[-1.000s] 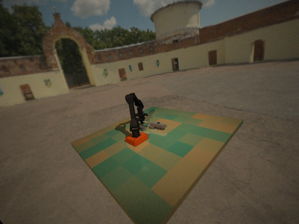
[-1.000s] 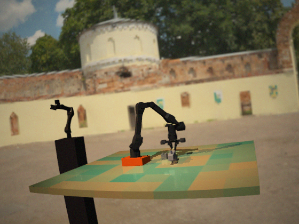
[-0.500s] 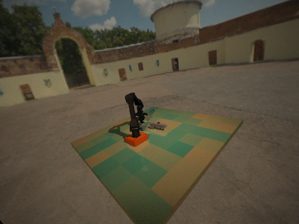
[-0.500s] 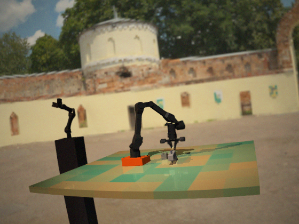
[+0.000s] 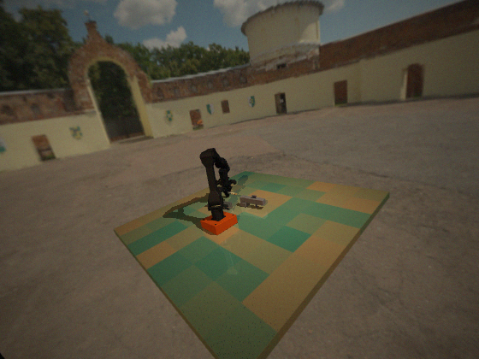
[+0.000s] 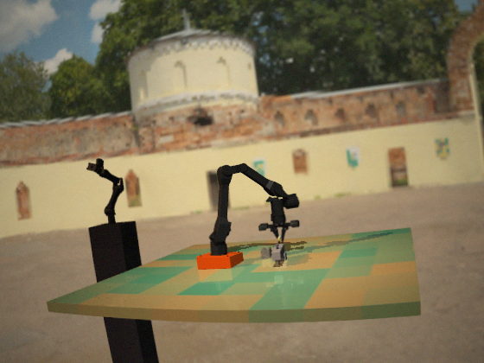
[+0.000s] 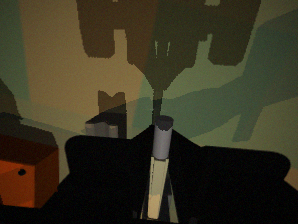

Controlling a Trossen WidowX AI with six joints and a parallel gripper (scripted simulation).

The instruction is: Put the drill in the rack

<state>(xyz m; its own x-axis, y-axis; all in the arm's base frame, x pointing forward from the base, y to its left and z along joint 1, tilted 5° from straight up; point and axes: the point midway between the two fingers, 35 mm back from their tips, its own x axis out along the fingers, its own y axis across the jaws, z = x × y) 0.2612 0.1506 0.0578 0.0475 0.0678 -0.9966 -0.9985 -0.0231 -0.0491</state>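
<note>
The drill is 40 mm to the right of my gripper tip and 30 mm above it. From my gripper tip the other things lie so: drill rack: 70 mm behind, 40 mm to the right, 30 mm below; then drill sleeve: 10 mm ahead, 200 mm to the right, 10 mm below; then key: 10 mm ahead, 230 mm to the right.
</note>
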